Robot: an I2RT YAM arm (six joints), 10 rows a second.
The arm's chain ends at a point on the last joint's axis. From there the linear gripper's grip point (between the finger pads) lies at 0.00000 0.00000 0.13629 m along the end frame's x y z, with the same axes.
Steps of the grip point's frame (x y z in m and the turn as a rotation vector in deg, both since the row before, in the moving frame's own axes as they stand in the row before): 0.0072 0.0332 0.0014 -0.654 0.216 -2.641; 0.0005 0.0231 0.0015 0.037 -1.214 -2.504; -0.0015 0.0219 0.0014 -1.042 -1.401 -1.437; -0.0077 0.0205 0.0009 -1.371 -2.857 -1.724; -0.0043 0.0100 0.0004 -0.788 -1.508 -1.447
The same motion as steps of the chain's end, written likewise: 0.0067 0.0317 0.0014 -0.654 0.216 -2.641; 0.0034 0.0231 0.0015 0.037 -1.214 -2.504; 0.0018 0.0194 0.0015 -1.042 -1.401 -1.437; -0.0010 0.0171 0.0011 -1.371 -2.857 -1.724; -0.0007 0.0081 0.0005 -0.788 -1.508 -1.447
